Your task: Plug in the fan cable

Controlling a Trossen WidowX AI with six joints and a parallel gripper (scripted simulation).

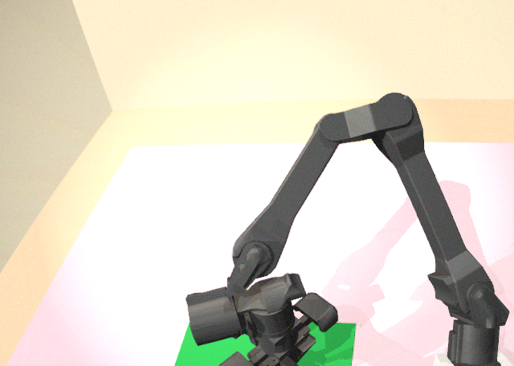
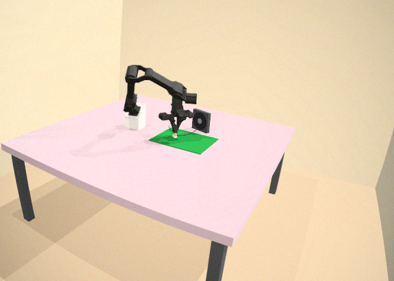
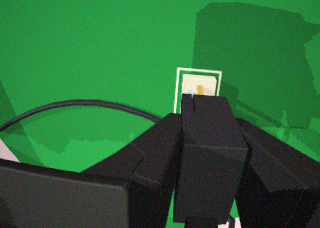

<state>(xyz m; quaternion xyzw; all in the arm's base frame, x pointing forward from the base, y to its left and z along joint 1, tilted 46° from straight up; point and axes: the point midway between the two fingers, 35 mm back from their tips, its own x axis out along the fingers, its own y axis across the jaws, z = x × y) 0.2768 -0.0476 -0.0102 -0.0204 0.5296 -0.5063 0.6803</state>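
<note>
Right now the dark fan plug is 10 mm behind my gripper tip and 10 mm above it. Also, from my gripper tip: black fan: 180 mm to the left, 70 mm ahead, 20 mm above; then pale fan header: 40 mm below, 10 mm to the left, 10 mm behind; then green board: 60 mm below, 50 mm ahead.
</note>
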